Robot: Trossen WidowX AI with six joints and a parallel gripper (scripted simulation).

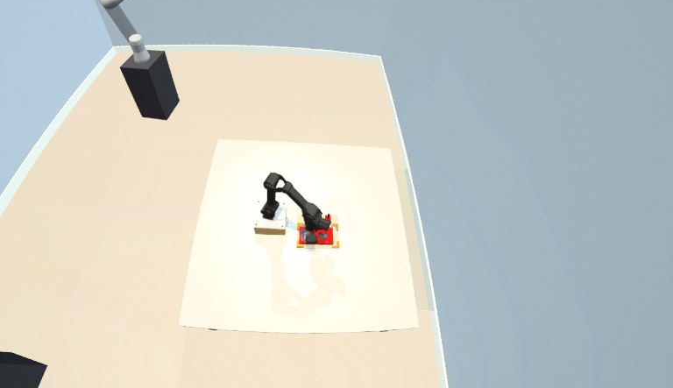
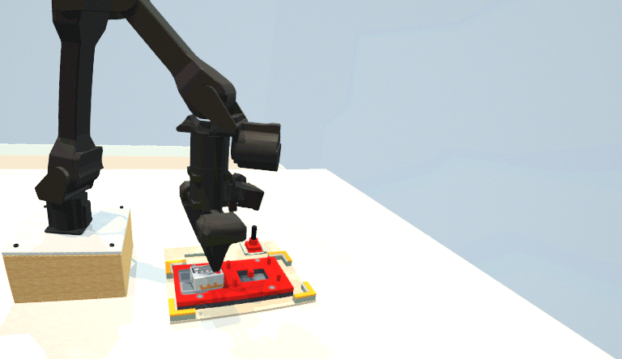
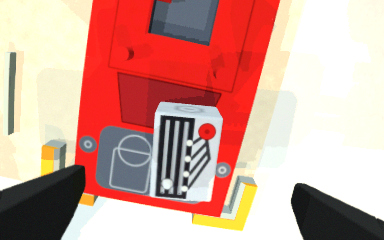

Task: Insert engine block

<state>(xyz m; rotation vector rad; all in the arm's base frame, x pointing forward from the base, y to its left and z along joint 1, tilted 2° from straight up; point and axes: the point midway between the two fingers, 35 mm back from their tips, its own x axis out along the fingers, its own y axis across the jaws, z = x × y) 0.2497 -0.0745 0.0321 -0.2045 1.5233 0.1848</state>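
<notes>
My gripper tip is 5 cm above the engine block and 1 cm to the right of it.
</notes>
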